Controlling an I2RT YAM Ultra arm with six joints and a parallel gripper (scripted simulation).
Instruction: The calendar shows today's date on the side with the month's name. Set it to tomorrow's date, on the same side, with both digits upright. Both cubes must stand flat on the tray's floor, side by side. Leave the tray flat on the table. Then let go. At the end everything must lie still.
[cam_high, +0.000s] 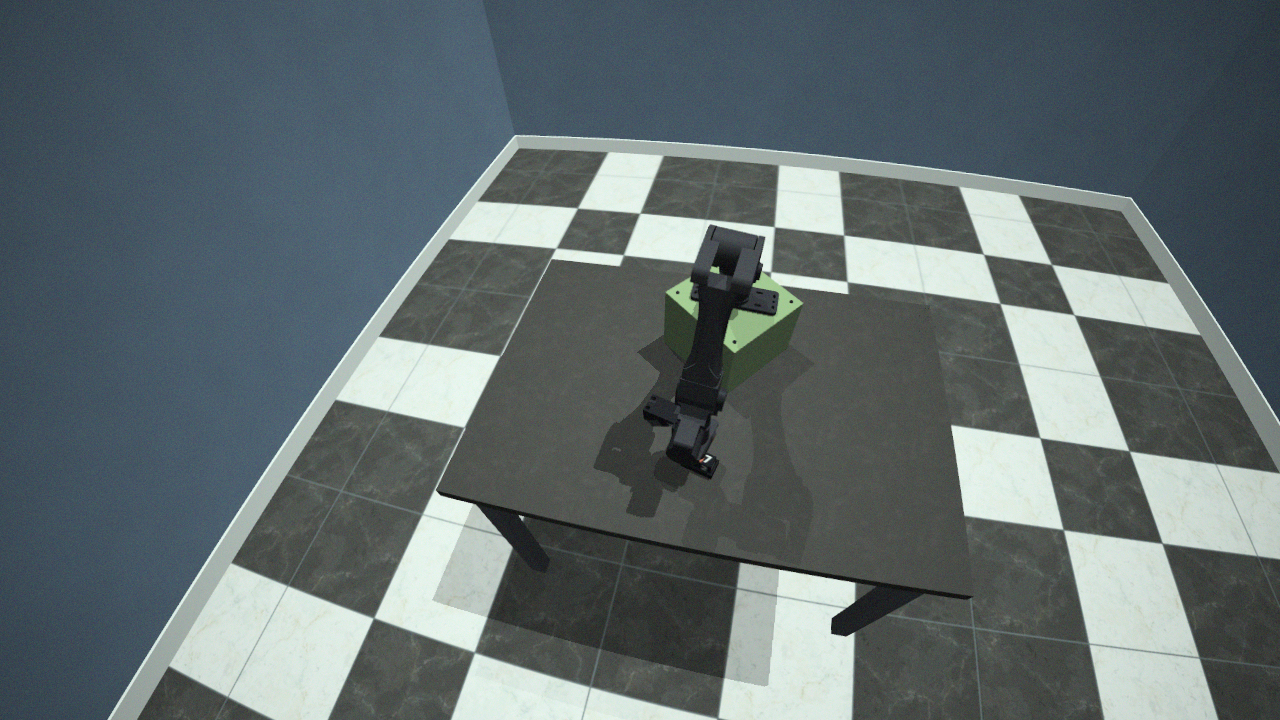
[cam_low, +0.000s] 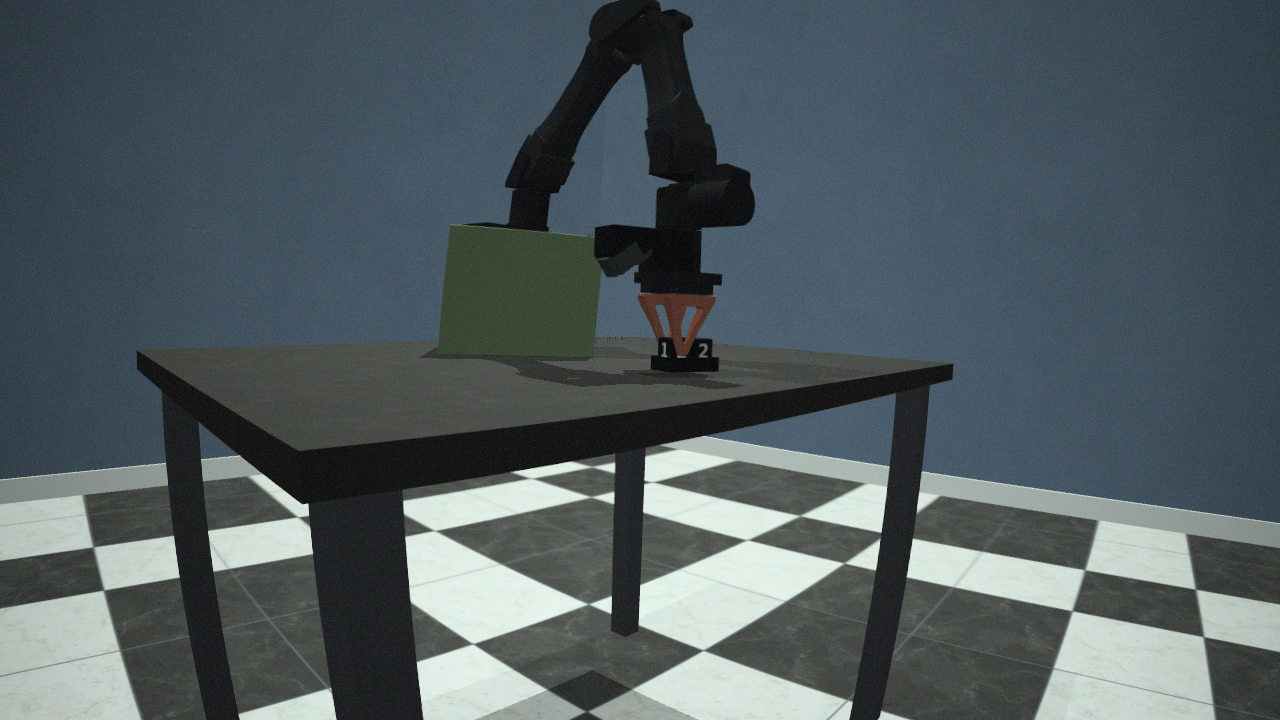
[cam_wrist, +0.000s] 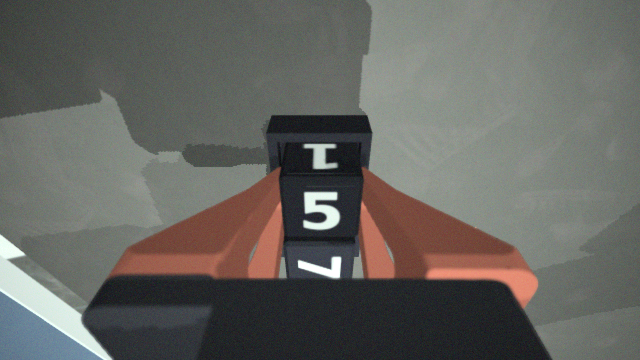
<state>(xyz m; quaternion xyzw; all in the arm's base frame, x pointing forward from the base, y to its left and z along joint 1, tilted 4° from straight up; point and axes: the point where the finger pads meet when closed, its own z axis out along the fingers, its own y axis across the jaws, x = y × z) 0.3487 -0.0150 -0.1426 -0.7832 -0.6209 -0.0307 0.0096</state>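
Now: the black tray 20 mm to the left of my hand and 20 mm below it. Round my hand: calendar cube right at my hand.
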